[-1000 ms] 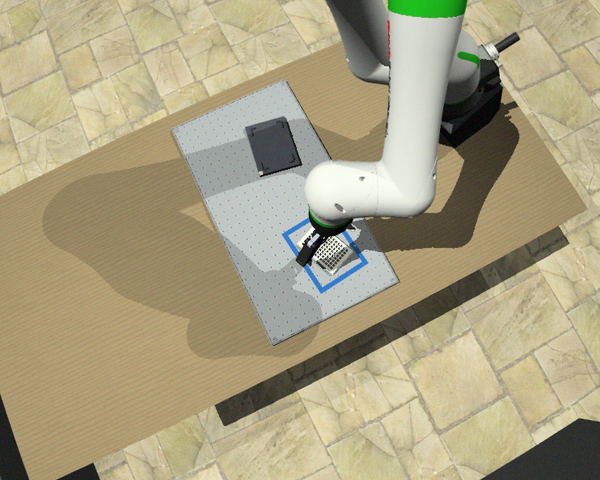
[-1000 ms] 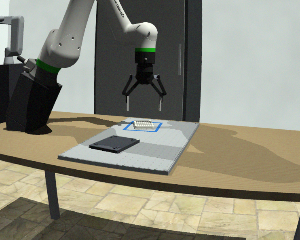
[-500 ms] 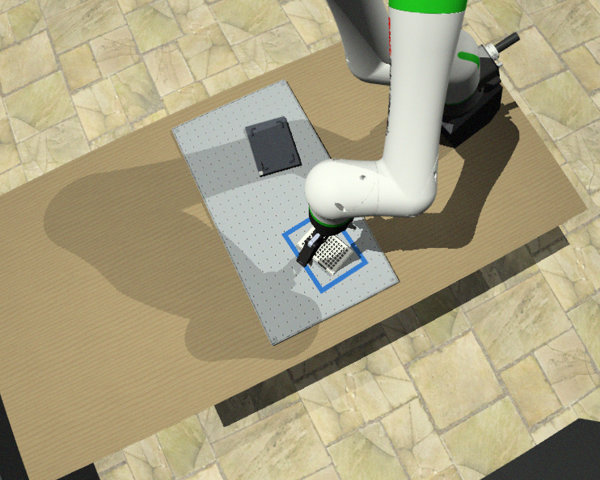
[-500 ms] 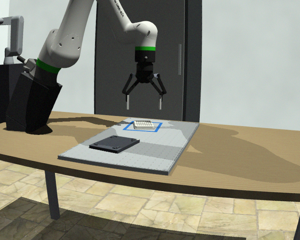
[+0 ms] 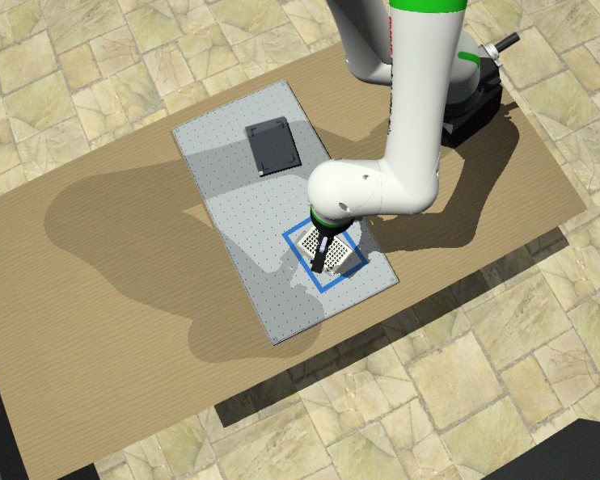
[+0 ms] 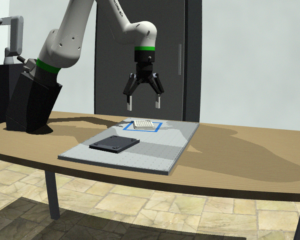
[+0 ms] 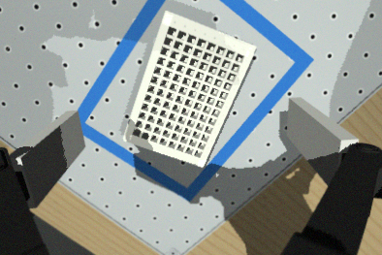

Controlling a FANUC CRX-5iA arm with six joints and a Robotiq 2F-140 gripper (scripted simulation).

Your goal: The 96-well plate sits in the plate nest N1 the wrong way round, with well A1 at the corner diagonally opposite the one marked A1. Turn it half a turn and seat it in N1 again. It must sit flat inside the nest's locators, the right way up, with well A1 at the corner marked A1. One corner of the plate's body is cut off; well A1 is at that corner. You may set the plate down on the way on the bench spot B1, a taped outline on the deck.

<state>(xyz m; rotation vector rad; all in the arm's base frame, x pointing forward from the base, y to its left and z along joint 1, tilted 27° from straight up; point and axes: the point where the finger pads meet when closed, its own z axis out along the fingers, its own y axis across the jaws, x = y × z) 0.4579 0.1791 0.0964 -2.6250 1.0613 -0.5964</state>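
Now: the white 96-well plate 80 mm below my hand. From my hand the other things lie so: dark plate nest N1: 340 mm to the right, 80 mm below; A1 label: 270 mm to the right, 80 mm below, 70 mm ahead.
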